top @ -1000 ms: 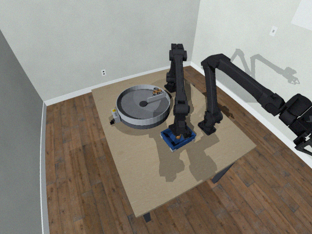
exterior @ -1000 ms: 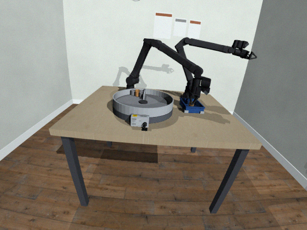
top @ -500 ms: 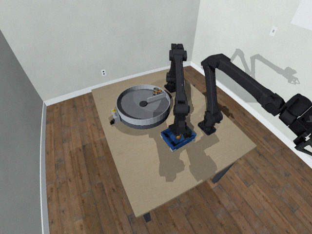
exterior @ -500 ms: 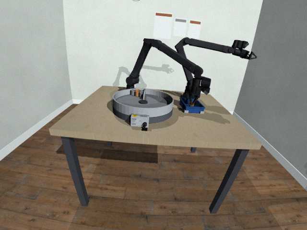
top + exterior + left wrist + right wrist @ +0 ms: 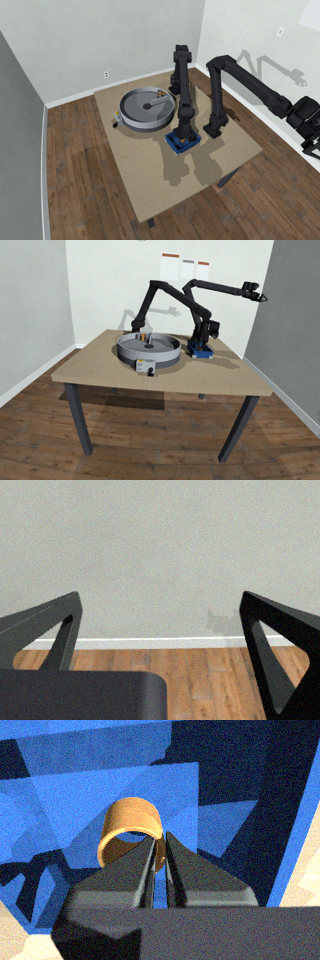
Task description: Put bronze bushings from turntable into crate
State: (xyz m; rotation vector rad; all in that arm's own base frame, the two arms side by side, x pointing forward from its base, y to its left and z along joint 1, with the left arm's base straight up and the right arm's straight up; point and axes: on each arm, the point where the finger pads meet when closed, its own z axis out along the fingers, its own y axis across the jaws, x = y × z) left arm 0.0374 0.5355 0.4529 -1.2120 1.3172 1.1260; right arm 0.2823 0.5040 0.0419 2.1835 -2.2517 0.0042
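My right hand is 2 cm past the blue crate and 2 cm above it.
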